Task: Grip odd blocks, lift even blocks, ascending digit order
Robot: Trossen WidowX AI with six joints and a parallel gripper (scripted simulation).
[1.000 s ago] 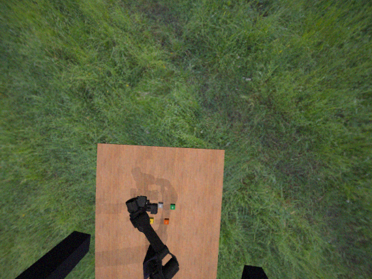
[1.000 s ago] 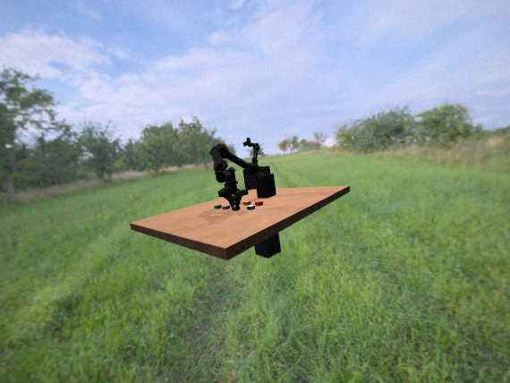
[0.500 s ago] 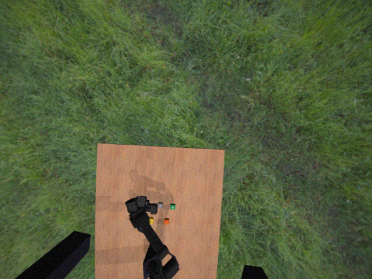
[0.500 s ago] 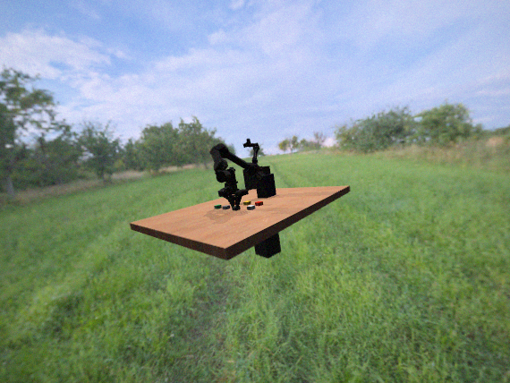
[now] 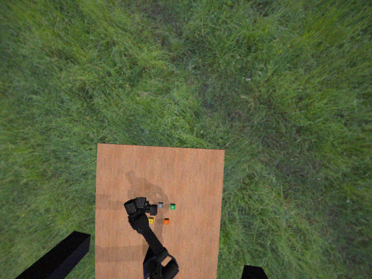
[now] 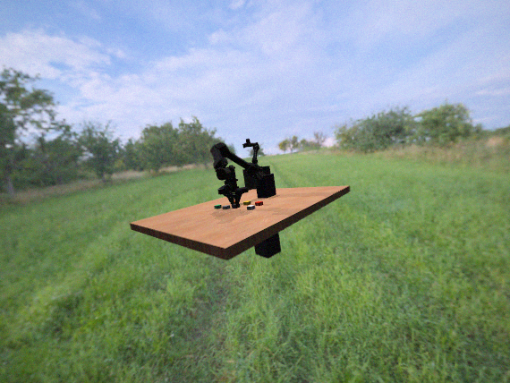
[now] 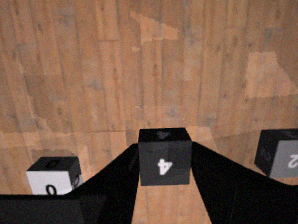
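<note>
The orange block is 160 mm to the right of my gripper tip, 110 mm behind it and 10 mm below it. Round my gripper tip: grey block: 100 mm to the right, 10 mm below; black block: 10 mm behind; white block: 80 mm to the left, 50 mm behind, 10 mm below.
</note>
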